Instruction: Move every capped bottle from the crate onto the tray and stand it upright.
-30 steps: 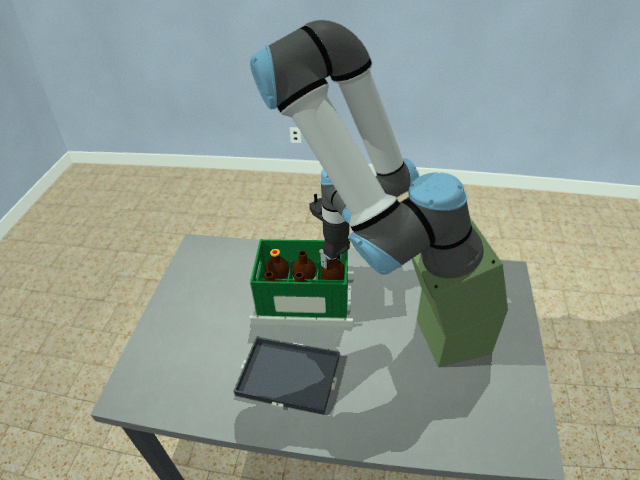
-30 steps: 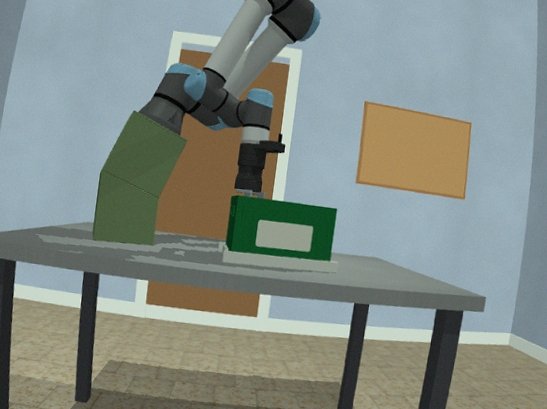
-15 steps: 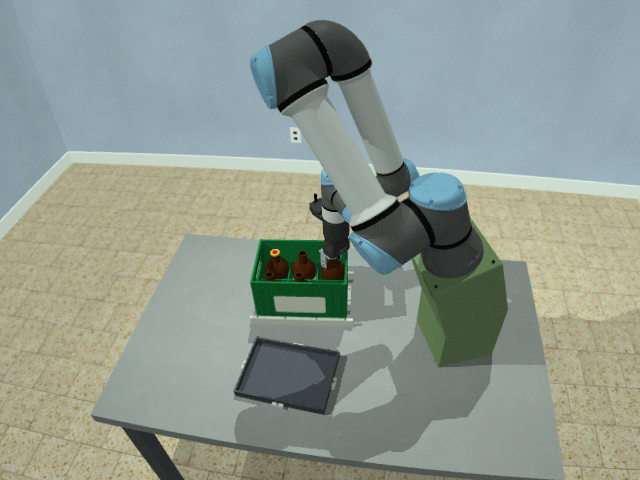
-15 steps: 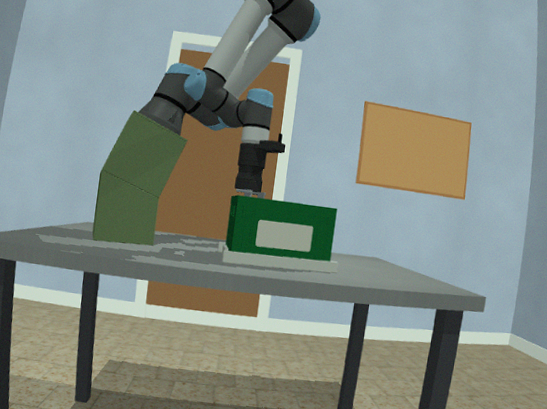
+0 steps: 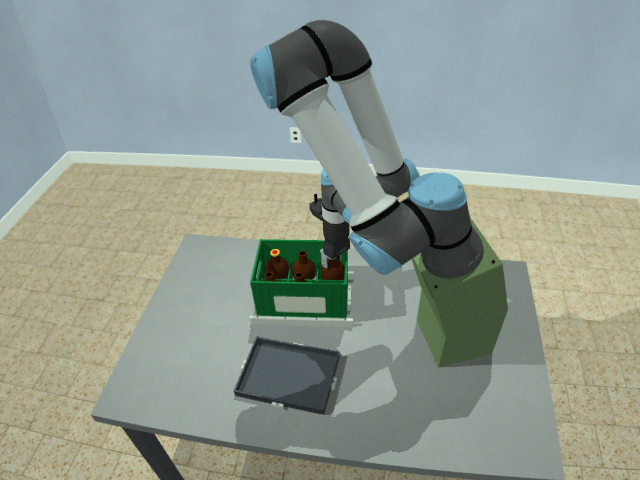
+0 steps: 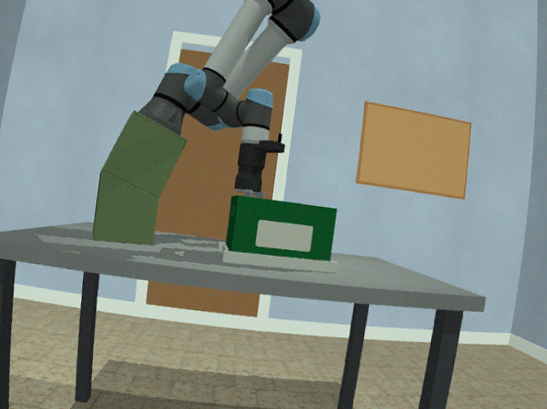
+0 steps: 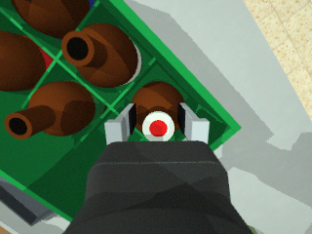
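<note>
Now: hand 8 cm short of the green crate, 6 cm above it and 5 cm to the right of it. Also, from my hand: dark grey tray 33 cm to the left, 13 cm below, 9 cm ahead.
</note>
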